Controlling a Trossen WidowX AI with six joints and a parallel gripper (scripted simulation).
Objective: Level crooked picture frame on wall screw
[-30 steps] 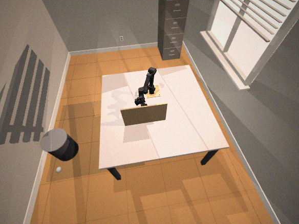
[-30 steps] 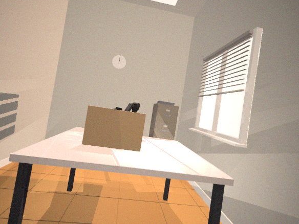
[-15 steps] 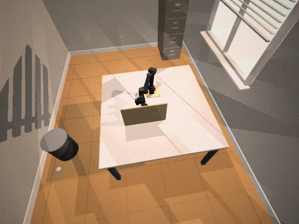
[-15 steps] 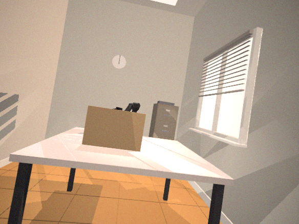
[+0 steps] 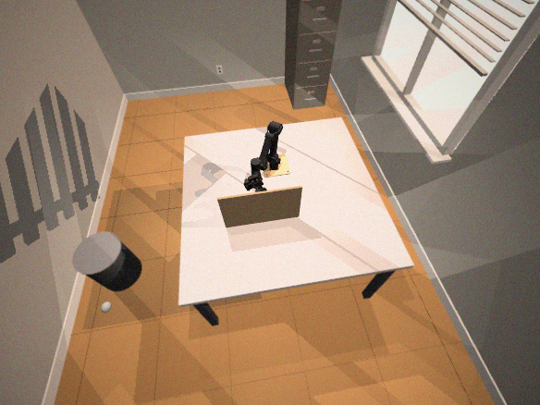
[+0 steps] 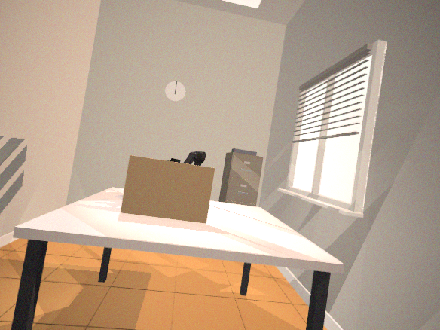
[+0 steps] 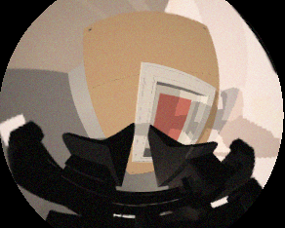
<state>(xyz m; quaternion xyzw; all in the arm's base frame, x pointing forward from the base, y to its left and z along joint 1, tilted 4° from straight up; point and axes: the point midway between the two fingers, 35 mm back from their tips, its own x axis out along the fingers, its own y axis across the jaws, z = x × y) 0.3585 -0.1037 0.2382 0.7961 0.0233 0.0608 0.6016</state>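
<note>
My gripper tip is now 10 mm short of the picture frame, 20 mm to the right of it and 50 mm above it. From my gripper tip the other things lie so: wall board: 20 mm ahead, 70 mm below.
</note>
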